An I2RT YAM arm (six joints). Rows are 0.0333 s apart.
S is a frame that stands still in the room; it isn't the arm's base.
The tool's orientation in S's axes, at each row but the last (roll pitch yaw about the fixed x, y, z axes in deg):
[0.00, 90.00, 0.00]
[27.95, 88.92, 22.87]
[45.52, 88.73, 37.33]
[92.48, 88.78, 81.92]
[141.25, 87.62, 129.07]
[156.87, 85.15, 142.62]
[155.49, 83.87, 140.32]
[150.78, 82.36, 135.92]
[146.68, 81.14, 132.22]
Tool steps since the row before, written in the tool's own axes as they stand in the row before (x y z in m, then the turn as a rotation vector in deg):
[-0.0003, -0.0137, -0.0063, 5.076, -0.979, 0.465]
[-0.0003, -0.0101, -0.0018, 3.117, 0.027, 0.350]
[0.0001, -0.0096, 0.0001, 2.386, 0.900, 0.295]
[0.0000, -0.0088, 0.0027, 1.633, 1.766, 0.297]
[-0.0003, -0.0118, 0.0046, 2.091, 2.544, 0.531]
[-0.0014, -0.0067, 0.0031, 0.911, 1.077, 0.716]
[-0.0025, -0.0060, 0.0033, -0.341, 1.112, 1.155]
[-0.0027, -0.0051, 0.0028, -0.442, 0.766, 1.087]
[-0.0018, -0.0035, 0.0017, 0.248, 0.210, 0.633]
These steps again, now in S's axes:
[-0.0063, -0.0137, 0.0003, 0.465, -0.979, -5.076]
[-0.0027, -0.0099, 0.0002, 0.405, 0.019, -3.110]
[-0.0013, -0.0095, -0.0003, 0.462, 0.881, -2.367]
[0.0010, -0.0091, -0.0002, 0.620, 1.716, -1.595]
[0.0020, -0.0125, -0.0002, 1.002, 2.441, -2.040]
[0.0014, -0.0073, 0.0009, 0.897, 0.915, -0.928]
[0.0018, -0.0068, 0.0019, 1.431, 0.750, 0.276]
[0.0016, -0.0059, 0.0020, 1.286, 0.424, 0.362]
[0.0009, -0.0040, 0.0013, 0.636, 0.077, -0.309]

